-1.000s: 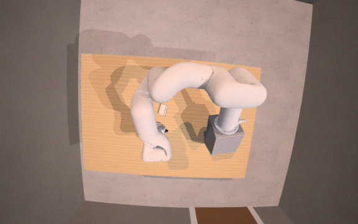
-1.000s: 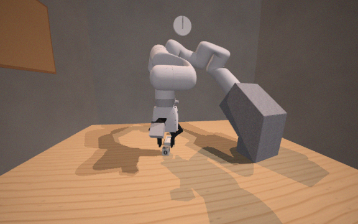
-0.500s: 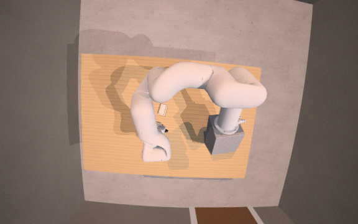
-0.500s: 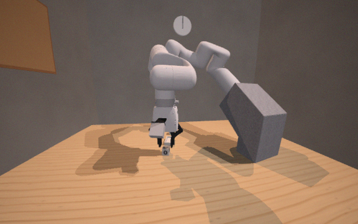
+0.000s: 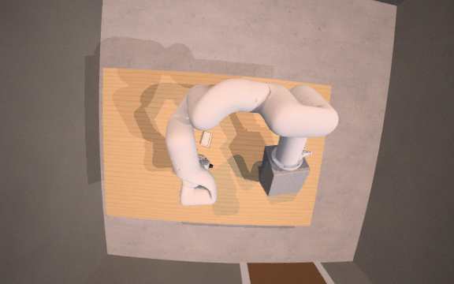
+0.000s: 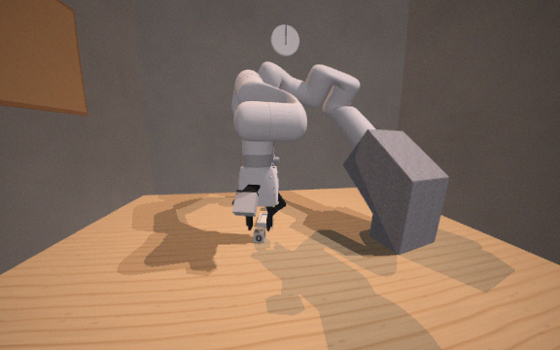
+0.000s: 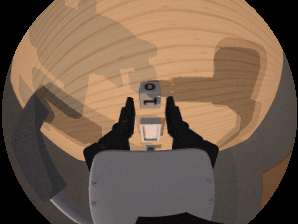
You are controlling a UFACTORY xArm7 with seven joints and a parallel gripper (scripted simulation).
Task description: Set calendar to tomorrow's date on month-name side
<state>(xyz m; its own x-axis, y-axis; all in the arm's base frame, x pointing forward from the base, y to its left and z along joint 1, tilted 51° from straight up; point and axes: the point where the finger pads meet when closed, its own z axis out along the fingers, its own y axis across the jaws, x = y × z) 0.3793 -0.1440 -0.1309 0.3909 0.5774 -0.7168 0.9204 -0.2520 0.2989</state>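
My hand is 100 mm to the left of the white calendar tray, 50 mm above it and 40 mm past it.
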